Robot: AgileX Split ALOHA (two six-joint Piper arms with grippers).
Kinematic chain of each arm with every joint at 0, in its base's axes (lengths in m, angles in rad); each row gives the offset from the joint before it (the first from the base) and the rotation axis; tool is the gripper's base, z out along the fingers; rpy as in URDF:
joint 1: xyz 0 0 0.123 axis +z
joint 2: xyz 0 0 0 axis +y
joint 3: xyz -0.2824 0 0.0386 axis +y
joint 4: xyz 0.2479 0 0.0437 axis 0.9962 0 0.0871
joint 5: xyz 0 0 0 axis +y
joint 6: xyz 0.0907 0 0.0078 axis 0.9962 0 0.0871
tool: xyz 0 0 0 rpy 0 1.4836 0
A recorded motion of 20 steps. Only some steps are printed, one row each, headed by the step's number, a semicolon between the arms.
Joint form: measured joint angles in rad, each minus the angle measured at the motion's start. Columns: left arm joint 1, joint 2, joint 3, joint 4, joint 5, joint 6; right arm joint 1, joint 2, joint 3, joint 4, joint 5, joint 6.
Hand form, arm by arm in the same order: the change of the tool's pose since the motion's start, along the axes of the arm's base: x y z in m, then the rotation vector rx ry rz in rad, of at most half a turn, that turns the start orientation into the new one. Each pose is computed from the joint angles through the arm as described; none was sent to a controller.
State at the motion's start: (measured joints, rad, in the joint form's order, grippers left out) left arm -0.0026 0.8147 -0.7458 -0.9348 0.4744 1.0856; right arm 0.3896 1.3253 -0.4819 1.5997 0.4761 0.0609
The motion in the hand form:
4: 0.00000 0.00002 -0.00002 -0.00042 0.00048 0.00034; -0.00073 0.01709 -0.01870 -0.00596 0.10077 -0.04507
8: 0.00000 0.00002 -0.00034 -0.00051 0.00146 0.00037; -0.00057 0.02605 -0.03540 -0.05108 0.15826 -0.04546
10: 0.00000 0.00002 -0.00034 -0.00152 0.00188 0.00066; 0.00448 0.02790 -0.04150 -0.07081 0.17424 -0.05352
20: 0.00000 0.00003 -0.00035 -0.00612 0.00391 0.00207; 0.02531 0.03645 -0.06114 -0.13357 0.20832 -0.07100
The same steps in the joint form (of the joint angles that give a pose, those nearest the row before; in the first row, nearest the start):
4: 0.0000 0.0000 0.0000 0.0007 0.0000 -0.0013; 0.0956 0.0847 0.0000 0.1205 -0.0718 0.0068
8: 0.0000 0.0000 0.0010 0.0007 0.0000 -0.0014; 0.1412 0.1581 -0.0064 0.1491 -0.1079 0.0056
10: 0.0000 0.0000 0.0010 0.0007 0.0000 -0.0025; 0.1412 0.1958 -0.0221 0.1491 -0.1194 0.0057
20: 0.0000 0.0000 0.0010 0.0010 0.0000 -0.0080; 0.1412 0.3285 -0.0963 0.1467 -0.1570 -0.0025

